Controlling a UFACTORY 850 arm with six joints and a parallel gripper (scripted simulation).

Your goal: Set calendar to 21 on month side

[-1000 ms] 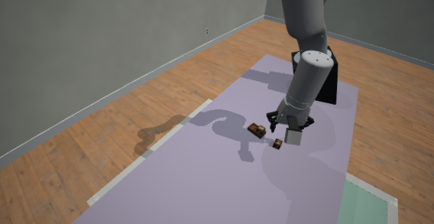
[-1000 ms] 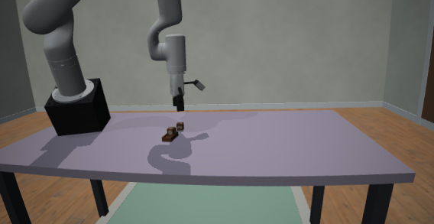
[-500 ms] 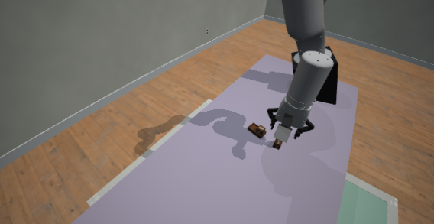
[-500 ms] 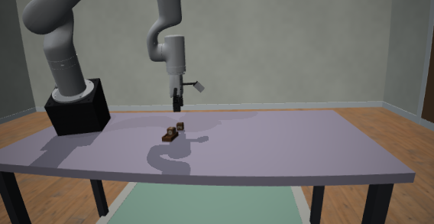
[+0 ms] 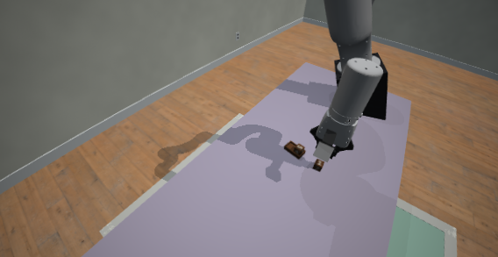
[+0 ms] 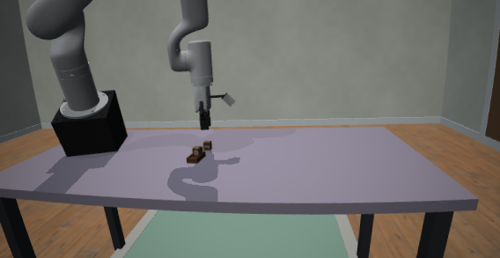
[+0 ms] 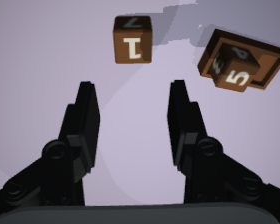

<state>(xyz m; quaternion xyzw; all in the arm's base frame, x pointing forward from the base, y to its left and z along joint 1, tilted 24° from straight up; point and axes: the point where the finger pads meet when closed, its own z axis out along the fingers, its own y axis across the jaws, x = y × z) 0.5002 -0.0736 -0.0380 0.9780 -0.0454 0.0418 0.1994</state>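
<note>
My hand is 9 cm above the brown cube. From my hand the other things lie so: digit cube 3 cm behind, 8 cm to the right, 8 cm below; brown tray 4 cm behind, 10 cm to the right, 10 cm below.
</note>
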